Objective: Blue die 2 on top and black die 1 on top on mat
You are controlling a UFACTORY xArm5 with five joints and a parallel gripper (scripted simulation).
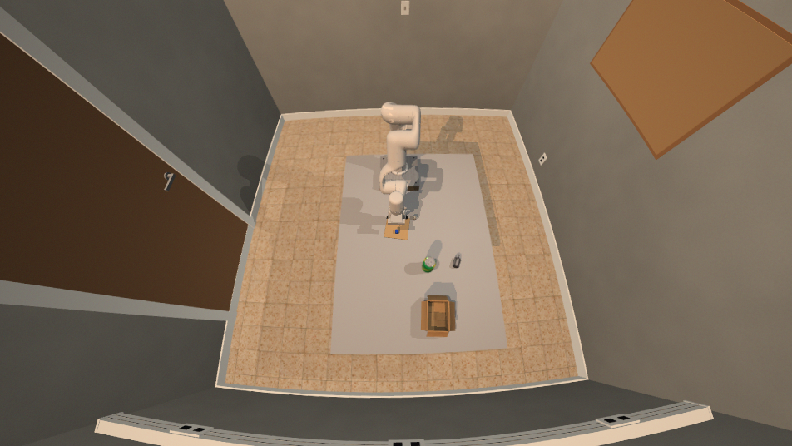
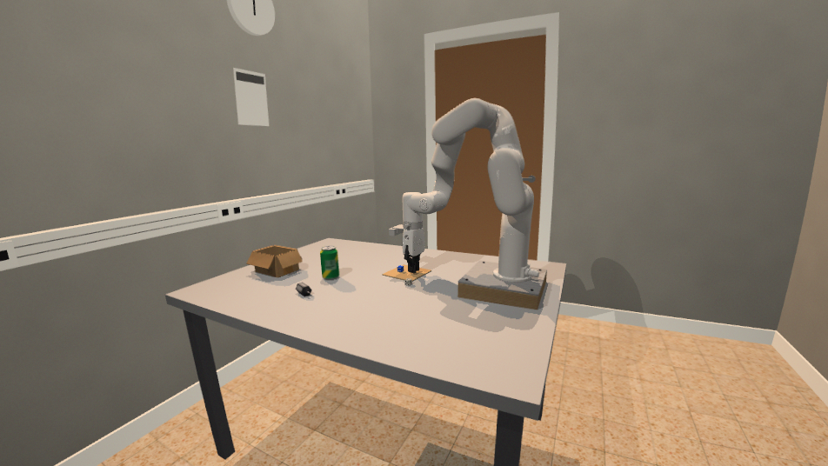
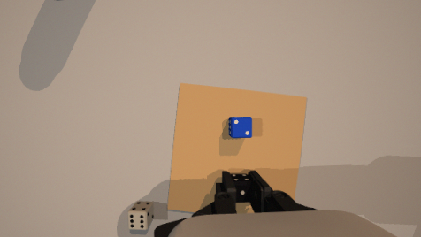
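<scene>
Now: the black die 10 mm below my hand. The rest, counted from my hand: white die 50 mm behind, 100 mm to the left, 20 mm below; then mat 30 mm ahead, 30 mm below; then blue die 60 mm ahead, 10 mm to the left, 20 mm below.
</scene>
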